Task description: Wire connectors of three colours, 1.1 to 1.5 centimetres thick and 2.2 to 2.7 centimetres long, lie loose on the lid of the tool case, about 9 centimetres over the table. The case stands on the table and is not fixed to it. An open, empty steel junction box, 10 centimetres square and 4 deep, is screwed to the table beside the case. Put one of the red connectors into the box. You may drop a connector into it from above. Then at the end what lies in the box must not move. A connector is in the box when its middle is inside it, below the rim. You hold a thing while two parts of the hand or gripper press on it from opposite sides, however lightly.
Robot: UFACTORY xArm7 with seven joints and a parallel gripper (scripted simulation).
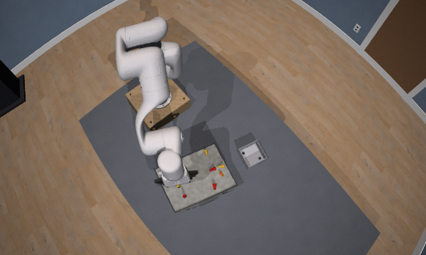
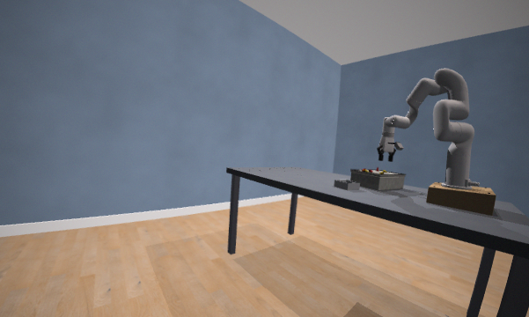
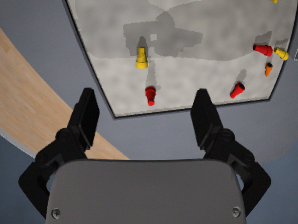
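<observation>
The orange connector is 18 cm to the left of my hand, 8 cm below it and 4 cm ahead of it. From my hand the other things lie so: tool case (11 cm below, 8 cm to the left).
</observation>
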